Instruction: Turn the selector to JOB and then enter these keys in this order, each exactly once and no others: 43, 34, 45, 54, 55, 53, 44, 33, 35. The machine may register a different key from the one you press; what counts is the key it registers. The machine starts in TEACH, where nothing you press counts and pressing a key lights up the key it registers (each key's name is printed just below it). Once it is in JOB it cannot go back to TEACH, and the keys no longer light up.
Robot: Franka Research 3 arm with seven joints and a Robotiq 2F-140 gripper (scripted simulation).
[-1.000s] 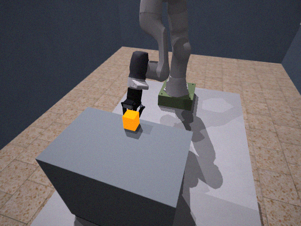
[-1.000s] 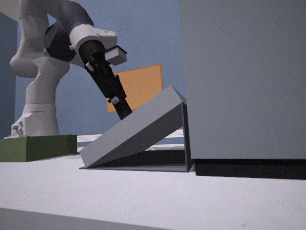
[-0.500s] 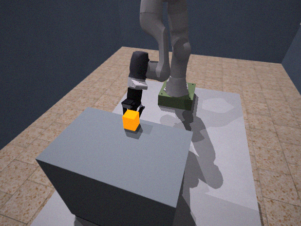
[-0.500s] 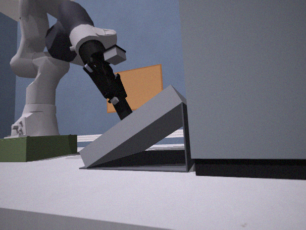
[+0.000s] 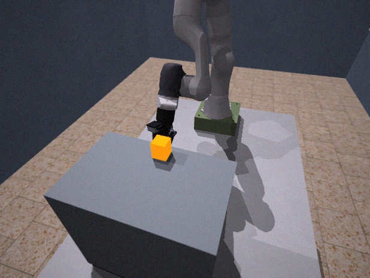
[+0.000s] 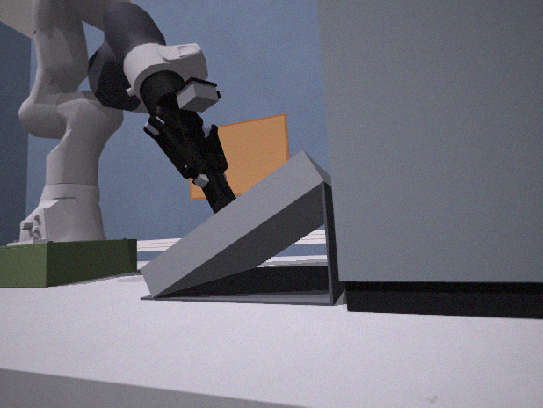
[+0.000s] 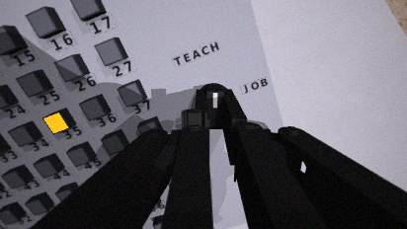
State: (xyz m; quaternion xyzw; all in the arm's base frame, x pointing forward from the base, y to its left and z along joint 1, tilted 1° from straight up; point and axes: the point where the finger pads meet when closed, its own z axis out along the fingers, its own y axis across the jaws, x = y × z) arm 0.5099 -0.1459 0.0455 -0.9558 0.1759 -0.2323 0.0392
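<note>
The black selector knob lies 2 cm ahead of my hand and 2 cm below it. From my hand the other things lie so: key 35: 5 cm ahead, 12 cm to the left, 1 cm below; key 37: 5 cm ahead, 6 cm to the left, 1 cm below; key 45: 2 cm ahead, 12 cm to the left, 3 cm below.
</note>
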